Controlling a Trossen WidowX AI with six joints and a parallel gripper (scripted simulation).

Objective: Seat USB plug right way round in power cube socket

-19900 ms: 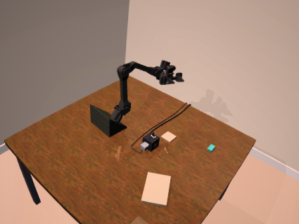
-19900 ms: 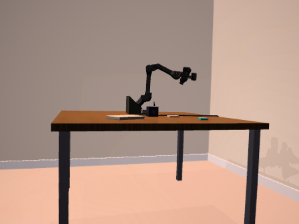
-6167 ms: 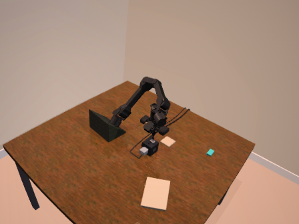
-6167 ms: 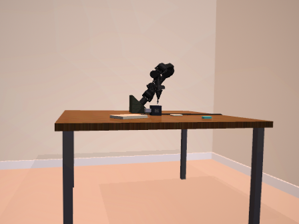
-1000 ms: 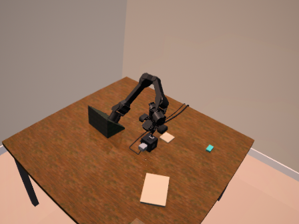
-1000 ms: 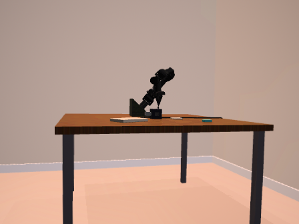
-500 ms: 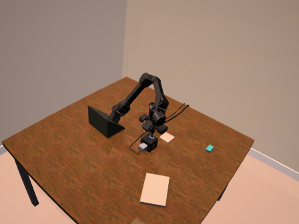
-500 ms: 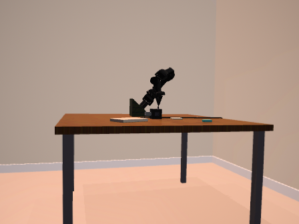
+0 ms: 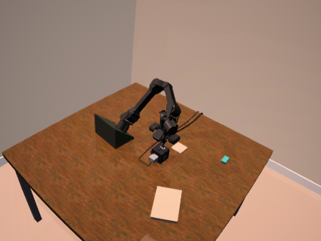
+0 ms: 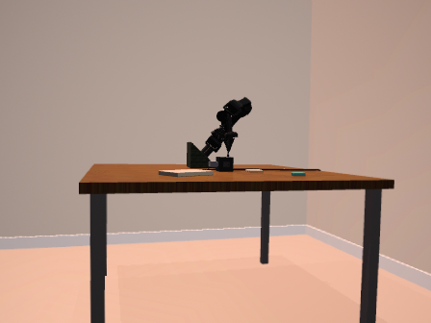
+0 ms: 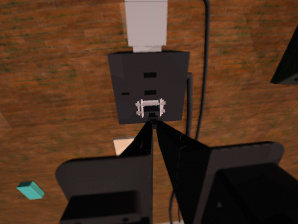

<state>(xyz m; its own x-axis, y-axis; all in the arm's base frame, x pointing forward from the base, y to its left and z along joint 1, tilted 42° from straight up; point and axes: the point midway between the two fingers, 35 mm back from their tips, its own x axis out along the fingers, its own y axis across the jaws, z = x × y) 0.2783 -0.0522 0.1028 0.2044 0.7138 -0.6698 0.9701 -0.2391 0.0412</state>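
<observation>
Right now the USB plug is 2 cm below my gripper tip. From my gripper tip the other things lie so: teal block (35 cm ahead, 20 cm to the left, 10 cm below); then tan book (21 cm ahead, 31 cm to the right, 10 cm below); then small tan card (5 cm ahead, 13 cm to the left, 10 cm below).
</observation>
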